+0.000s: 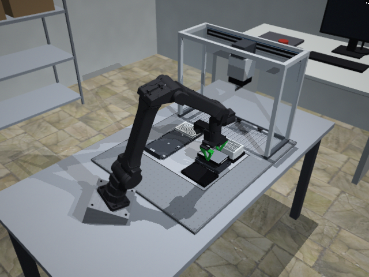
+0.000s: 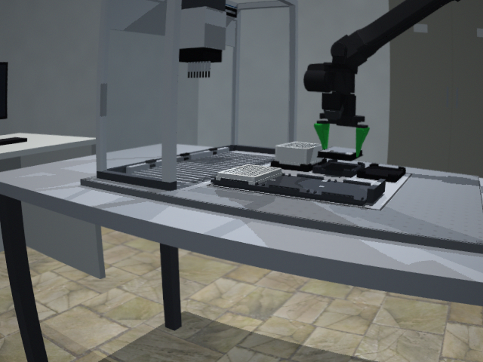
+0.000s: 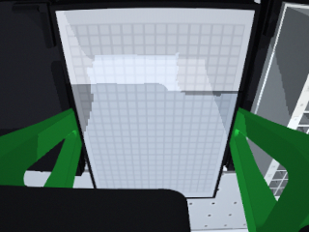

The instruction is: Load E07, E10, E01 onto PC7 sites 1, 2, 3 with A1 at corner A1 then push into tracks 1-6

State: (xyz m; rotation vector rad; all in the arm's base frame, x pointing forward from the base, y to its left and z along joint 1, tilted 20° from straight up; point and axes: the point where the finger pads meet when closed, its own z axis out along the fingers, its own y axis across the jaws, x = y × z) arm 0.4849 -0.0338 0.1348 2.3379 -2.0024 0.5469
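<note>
My hand is 4 cm above the plate nest S2. The rest, counted from my hand: plate nest S1 (11 cm behind, 2 cm to the right, 4 cm below); then plate nest S3 (11 cm ahead, 1 cm to the left, 4 cm below); then dark plate carrier PC7 (2 cm behind, 25 cm to the left, 3 cm below).
</note>
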